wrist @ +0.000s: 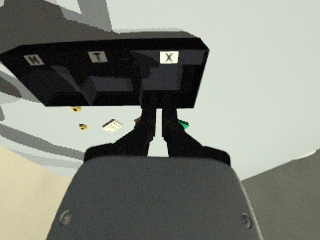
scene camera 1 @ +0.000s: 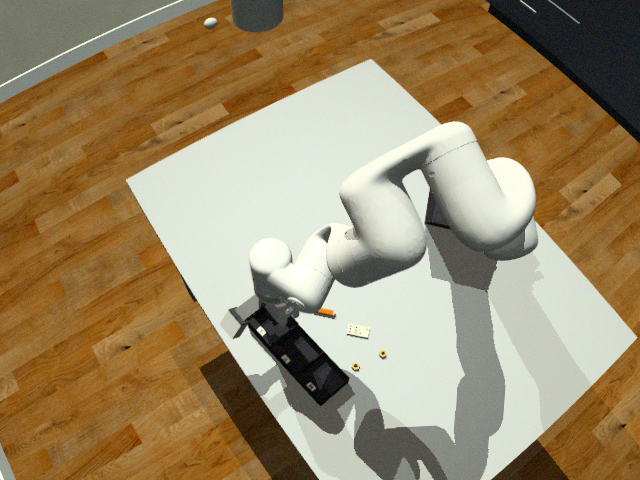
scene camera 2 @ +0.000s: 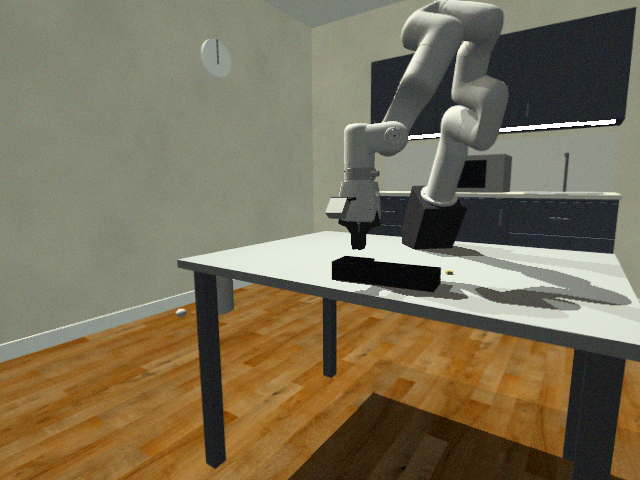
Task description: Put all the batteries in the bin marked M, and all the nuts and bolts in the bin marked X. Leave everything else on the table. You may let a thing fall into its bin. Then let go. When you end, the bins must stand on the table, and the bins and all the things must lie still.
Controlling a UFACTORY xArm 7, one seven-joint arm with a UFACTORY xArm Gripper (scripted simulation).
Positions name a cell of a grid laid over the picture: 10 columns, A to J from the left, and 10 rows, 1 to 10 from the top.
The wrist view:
gripper: E5
black three-compartment bin: F3
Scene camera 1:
gripper: E7
black three-compartment bin: F8
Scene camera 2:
gripper: F6
black three-compartment bin: F6
